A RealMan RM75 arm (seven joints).
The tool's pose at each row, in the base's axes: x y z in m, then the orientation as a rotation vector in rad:
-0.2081, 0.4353, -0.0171, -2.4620, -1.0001, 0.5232
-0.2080, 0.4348, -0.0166, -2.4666, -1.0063, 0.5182
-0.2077, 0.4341, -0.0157, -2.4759, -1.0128, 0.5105
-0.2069, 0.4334, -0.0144, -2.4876, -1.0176, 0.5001
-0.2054, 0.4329, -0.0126, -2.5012, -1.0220, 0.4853
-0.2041, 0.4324, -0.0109, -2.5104, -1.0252, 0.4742
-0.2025, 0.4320, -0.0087, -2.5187, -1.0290, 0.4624
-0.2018, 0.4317, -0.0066, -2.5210, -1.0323, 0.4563
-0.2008, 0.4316, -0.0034, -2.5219, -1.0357, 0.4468
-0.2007, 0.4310, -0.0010, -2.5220, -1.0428, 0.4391
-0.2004, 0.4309, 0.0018, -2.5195, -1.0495, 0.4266
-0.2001, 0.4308, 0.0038, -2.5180, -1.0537, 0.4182
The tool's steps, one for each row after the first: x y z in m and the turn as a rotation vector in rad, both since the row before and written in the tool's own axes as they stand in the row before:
-0.0004, 0.0001, -0.0006, -0.0071, 0.0011, -0.0026
-0.0005, 0.0002, -0.0011, -0.0115, 0.0022, -0.0014
-0.0002, 0.0003, -0.0016, -0.0132, 0.0041, 0.0001
0.0003, 0.0003, -0.0024, -0.0152, 0.0069, 0.0004
0.0002, 0.0003, -0.0022, -0.0106, 0.0053, 0.0000
0.0004, 0.0002, -0.0027, -0.0102, 0.0057, -0.0008
-0.0001, -0.0004, -0.0022, -0.0041, 0.0030, -0.0020
0.0001, -0.0008, -0.0033, -0.0034, 0.0055, -0.0031
-0.0007, -0.0006, -0.0023, -0.0040, 0.0035, -0.0053
-0.0003, -0.0010, -0.0026, -0.0024, 0.0074, -0.0068
-0.0001, -0.0007, -0.0019, -0.0016, 0.0050, -0.0043

